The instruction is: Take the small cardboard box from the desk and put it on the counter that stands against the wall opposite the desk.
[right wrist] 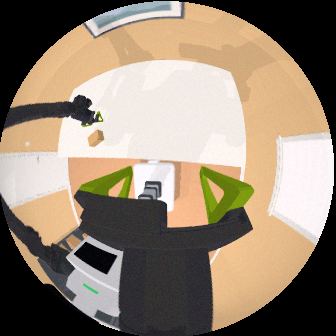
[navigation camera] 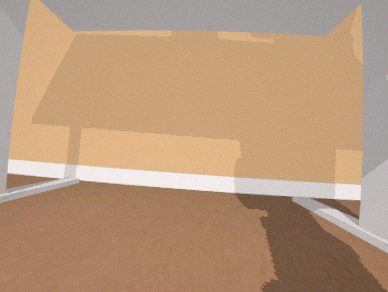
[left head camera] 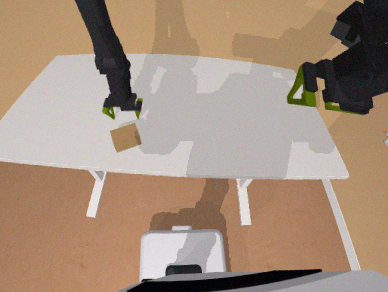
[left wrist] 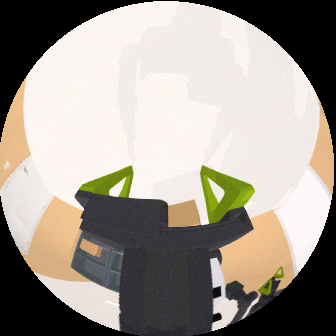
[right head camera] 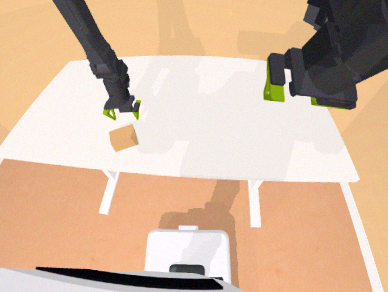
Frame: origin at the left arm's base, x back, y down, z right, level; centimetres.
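Where they show: left gripper, between the fingertips: (right wrist: 97, 122) (left head camera: 126, 118) (left wrist: 166, 168) (right head camera: 126, 119); right gripper, between the fingertips: (right wrist: 165, 169) (left head camera: 307, 103) (right head camera: 288, 98).
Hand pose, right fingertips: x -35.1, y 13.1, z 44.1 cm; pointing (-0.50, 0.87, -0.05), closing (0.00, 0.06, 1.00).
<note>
After its pixels a point has its place.
The small cardboard box (left head camera: 125, 138) {x -47.4, y 41.0, z 2.3 cm} (right head camera: 123, 138) {x -47.5, y 41.0, z 2.8 cm} (left wrist: 184, 213) {x -53.4, y 43.3, z 2.5 cm} (right wrist: 96, 138) {x -48.5, y 41.1, z 5.0 cm} sits on the white desk (left head camera: 75, 145) {x -48.0, y 46.0, z -18.1 cm} (right head camera: 60, 135) {x -53.2, y 46.0, z -30.0 cm} (left wrist: 65, 120) {x -69.8, y 46.0, z -17.7 cm} (right wrist: 200, 110) {x -62.4, y 46.0, z 60.2 cm}, left of its middle. In the left wrist view it is partly hidden behind the gripper body. My left gripper (left head camera: 123, 113) {x -60.9, y 45.7, z -0.8 cm} (right head camera: 122, 113) {x -60.9, y 45.7, z -0.8 cm} (left wrist: 166, 168) {x -60.9, y 45.7, z -0.8 cm} (right wrist: 97, 121) {x -60.9, y 45.7, z -0.8 cm} is open and empty, just beyond the box in the head views, pointing down at the desk. My right gripper (left head camera: 320, 102) {x -35.1, y 13.1, z 44.1 cm} (right head camera: 298, 99) {x -35.1, y 13.1, z 44.1 cm} (right wrist: 165, 169) {x -35.1, y 13.1, z 44.1 cm} is open and empty, high over the desk's right end. The counter opposite the desk cannot be made out.
The robot's white base (left head camera: 150, 250) {x -19.3, y 115.0, z 2.9 cm} (right head camera: 156, 250) {x -18.0, y 115.0, z 3.4 cm} stands before the desk's near edge. Desk legs (left head camera: 95, 197) (left head camera: 244, 205) come down under the top. In the navigation camera, a wall (navigation camera: 150, 150) {x -119.7, y 120.0, z -3.8 cm} stands behind the desk's underside (navigation camera: 200, 15). A dark tray (left wrist: 90, 270) {x 180.3, y -37.7, z -173.5 cm} with a cardboard piece shows low in the left wrist view.
</note>
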